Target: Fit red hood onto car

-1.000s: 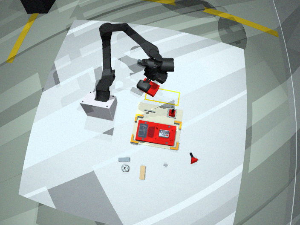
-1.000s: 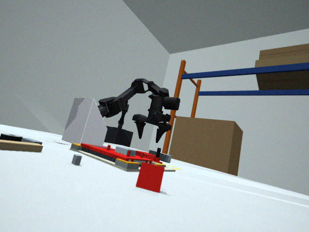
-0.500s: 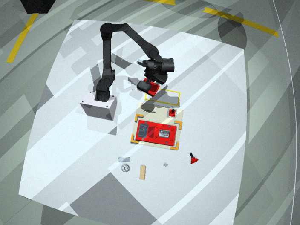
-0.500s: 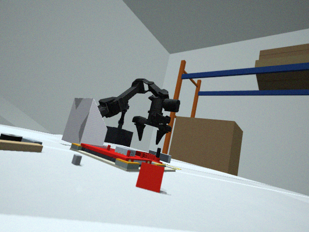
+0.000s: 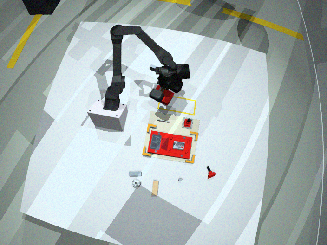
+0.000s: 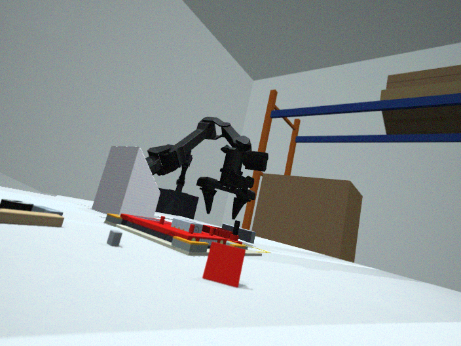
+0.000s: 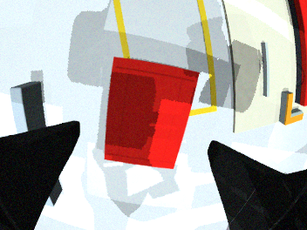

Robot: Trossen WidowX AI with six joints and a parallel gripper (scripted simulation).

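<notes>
The red hood lies 40 mm below my gripper tip. Also, from my gripper tip: wooden block (50 mm ahead, 470 mm to the right, 50 mm below); then grey engine block (120 mm ahead, 250 mm to the right, 40 mm below).
</notes>
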